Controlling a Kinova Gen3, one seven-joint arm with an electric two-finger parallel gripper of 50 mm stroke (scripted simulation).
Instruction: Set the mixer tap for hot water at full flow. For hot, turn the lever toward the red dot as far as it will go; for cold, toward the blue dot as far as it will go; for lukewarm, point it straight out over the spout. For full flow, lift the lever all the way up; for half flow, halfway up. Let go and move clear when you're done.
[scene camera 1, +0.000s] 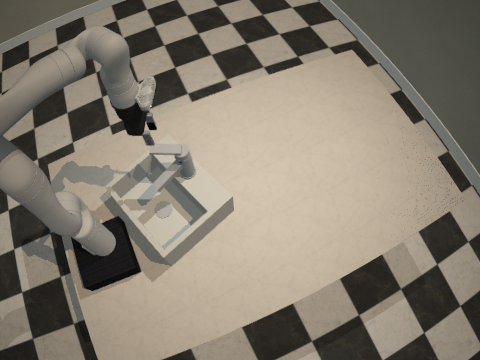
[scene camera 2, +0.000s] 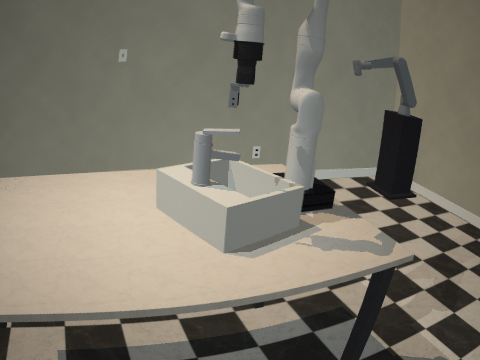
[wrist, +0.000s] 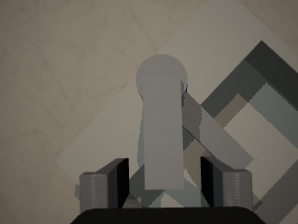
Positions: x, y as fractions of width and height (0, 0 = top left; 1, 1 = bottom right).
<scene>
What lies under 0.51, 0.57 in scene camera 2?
A white sink block.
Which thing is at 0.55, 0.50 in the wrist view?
A lever.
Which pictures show the gripper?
Scene camera 1, scene camera 2 and the wrist view: all of them.
</scene>
